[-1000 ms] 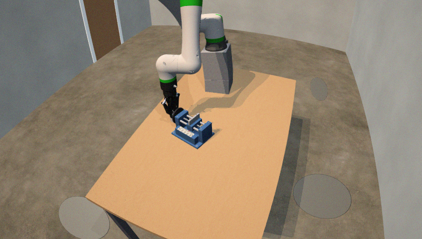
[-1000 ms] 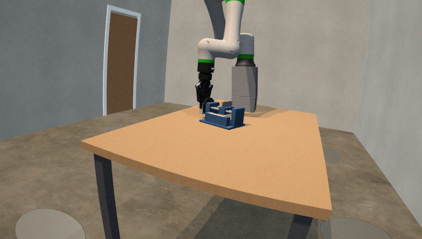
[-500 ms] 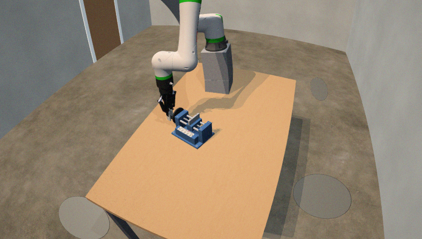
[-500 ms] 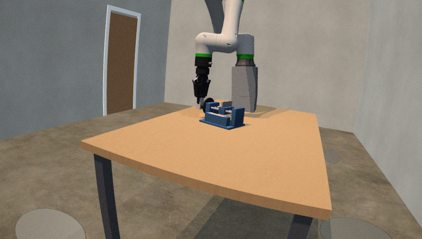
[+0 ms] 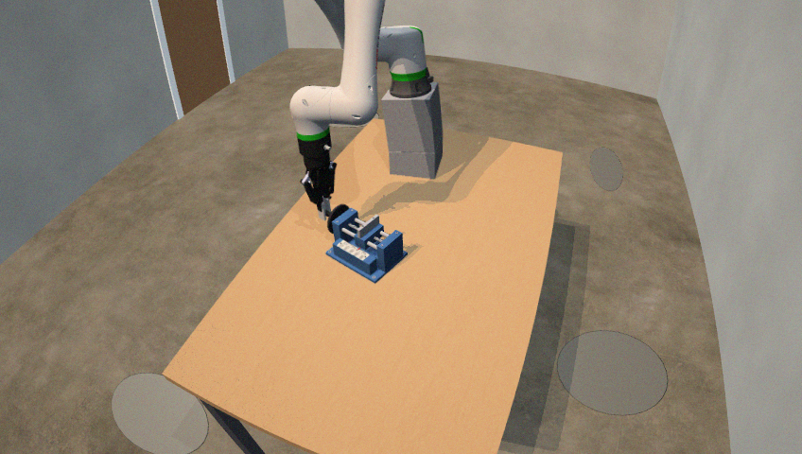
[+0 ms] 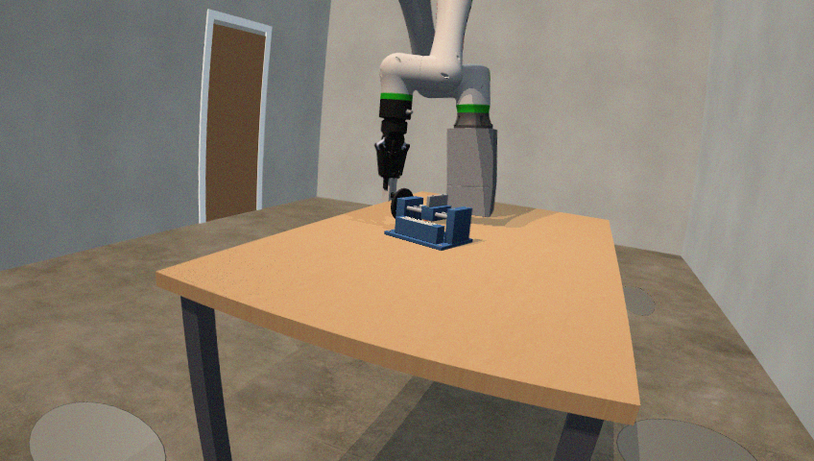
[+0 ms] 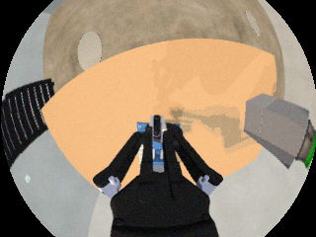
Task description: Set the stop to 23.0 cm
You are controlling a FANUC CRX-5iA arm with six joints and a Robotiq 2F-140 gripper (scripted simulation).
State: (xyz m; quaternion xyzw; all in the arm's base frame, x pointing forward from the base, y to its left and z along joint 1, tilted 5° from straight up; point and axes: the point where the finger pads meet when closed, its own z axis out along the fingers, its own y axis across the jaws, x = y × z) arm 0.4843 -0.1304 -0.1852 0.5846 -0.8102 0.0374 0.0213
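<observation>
My gripper is now 20 mm to the right of the black handwheel and 20 mm above it. The rest, counted from my hand: grey stop plate (40 mm ahead, 150 mm to the left, 30 mm below).
</observation>
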